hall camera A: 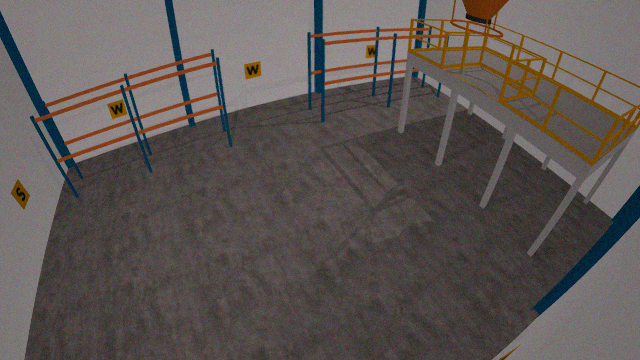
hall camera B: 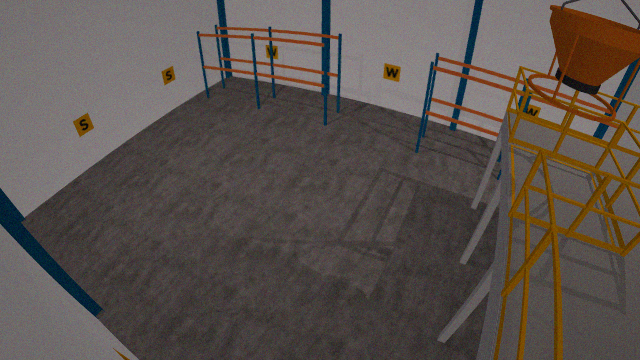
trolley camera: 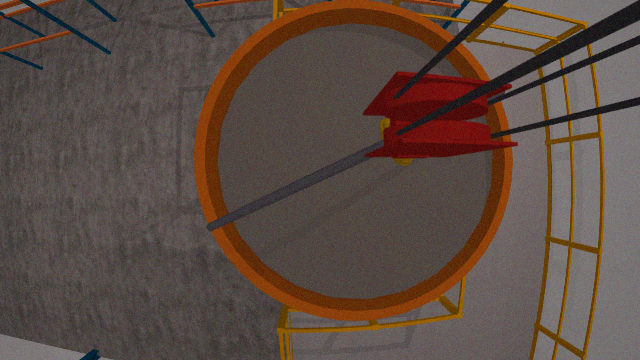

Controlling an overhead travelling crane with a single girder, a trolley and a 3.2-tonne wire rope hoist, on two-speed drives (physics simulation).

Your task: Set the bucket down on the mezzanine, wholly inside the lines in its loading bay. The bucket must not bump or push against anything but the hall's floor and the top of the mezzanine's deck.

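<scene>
The orange bucket (hall camera A: pixel 484 7) (hall camera B: pixel 594 47) (trolley camera: pixel 200 160) hangs upright, with a black outlet and a ring frame below. My gripper, the hook under the red block (trolley camera: pixel 393 144), holds its grey bail. In hall camera B the ring overlaps the far-end railing of the mezzanine (hall camera A: pixel 550 145) (hall camera B: pixel 590 325); in hall camera A it appears above the deck's far end. From the trolley camera the bucket overlaps the deck's floor-side edge, between railings above and below it in the view. It hides much of the deck. The bay's lines cannot be made out, nor the exact clearance to the rails.
Yellow guard rails (hall camera A: pixel 592 161) (hall camera B: pixel 554 230) (trolley camera: pixel 325 329) edge and divide the deck, close around the bucket in the trolley view. A blue and orange rack (hall camera A: pixel 323 80) (hall camera B: pixel 424 107) stands near the mezzanine's far end. Another rack (hall camera A: pixel 100 147) (hall camera B: pixel 255 70) stands farther along the W wall.
</scene>
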